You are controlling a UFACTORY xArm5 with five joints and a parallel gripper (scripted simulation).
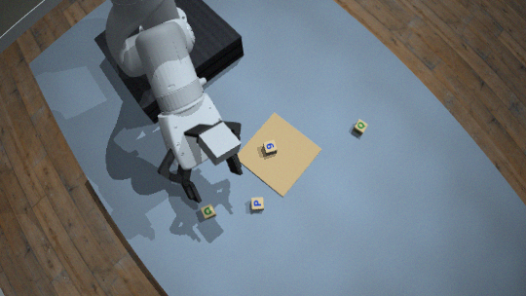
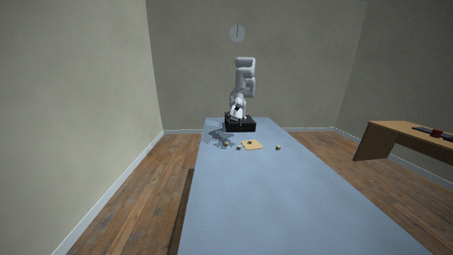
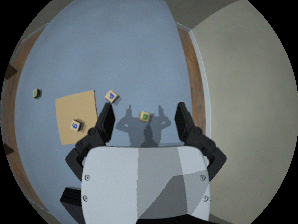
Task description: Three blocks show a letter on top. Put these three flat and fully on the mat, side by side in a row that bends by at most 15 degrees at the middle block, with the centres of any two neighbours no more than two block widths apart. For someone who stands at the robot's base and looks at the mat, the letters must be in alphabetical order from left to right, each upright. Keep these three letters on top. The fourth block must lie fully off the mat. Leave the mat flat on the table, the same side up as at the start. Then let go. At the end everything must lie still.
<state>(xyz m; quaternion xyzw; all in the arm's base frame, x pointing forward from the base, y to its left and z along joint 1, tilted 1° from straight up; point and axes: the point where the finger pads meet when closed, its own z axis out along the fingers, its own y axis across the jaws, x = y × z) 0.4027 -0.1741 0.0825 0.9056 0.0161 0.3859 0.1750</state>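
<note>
The tan mat lies 1 cm ahead of my hand, 15 cm to the left of it and 17 cm below it. From my hand the other things lie so: block: 5 cm to the right, 16 cm below.
</note>
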